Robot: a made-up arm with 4 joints.
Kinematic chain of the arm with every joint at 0, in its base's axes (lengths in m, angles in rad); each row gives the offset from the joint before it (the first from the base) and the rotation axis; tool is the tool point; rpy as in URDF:
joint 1: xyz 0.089 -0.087 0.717 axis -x
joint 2: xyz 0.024 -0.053 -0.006 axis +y
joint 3: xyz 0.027 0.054 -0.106 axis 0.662 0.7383 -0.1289
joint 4: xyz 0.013 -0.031 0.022 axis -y
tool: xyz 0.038 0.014 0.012 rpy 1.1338 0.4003 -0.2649
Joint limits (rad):
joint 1: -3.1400..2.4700
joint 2: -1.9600..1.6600
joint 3: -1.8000..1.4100
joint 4: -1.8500..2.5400
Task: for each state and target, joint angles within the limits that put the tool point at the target. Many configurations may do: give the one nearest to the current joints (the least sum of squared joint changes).
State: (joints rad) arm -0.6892 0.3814 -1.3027 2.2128
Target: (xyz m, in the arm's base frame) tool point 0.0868 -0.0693 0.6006
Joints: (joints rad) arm -0.1762 0.0562 -1.7247 2.4336
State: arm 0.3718 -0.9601 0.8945 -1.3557
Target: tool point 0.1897 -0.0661 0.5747
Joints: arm -0.1404 -0.2167 1.2923 -0.9196
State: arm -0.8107 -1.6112 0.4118 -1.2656
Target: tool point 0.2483 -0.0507 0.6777
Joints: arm -0.9209 -0.9162 0.5582 -1.4707
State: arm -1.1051 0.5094 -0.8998 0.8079
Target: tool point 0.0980 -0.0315 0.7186
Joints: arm -1.1387 0.5686 -0.9326 0.8571
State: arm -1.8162 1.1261 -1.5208 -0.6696
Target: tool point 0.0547 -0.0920 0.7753
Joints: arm -2.4051 1.3170 -1.8000 -0.3327
